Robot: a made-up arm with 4 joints.
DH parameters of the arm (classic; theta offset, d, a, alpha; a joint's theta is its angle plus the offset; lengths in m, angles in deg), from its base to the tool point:
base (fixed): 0 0 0 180
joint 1: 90 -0.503 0.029 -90
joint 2: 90 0.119 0.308 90
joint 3: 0 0.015 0.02 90
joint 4: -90 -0.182 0.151 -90
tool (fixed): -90 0.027 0 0
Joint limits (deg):
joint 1: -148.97..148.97
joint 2: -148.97..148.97
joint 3: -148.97..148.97
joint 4: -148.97..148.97
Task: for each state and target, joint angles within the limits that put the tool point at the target. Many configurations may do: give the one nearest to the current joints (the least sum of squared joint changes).
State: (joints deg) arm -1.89 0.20 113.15 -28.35
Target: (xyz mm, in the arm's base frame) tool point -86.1 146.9 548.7
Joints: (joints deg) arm -6.29 30.39 103.56 -20.29
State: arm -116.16 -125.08 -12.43 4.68
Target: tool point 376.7 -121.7 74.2
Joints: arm -94.50 -148.97 -42.88 47.22
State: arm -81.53 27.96 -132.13 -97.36
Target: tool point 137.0 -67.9 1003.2
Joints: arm -74.65 -7.59 -148.97 -114.86
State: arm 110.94 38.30 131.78 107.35
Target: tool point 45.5 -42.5 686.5
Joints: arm 141.59 74.10 148.97 142.86
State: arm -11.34 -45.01 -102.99 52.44
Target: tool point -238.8 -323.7 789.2
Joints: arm 44.99 -60.24 -99.65 48.24
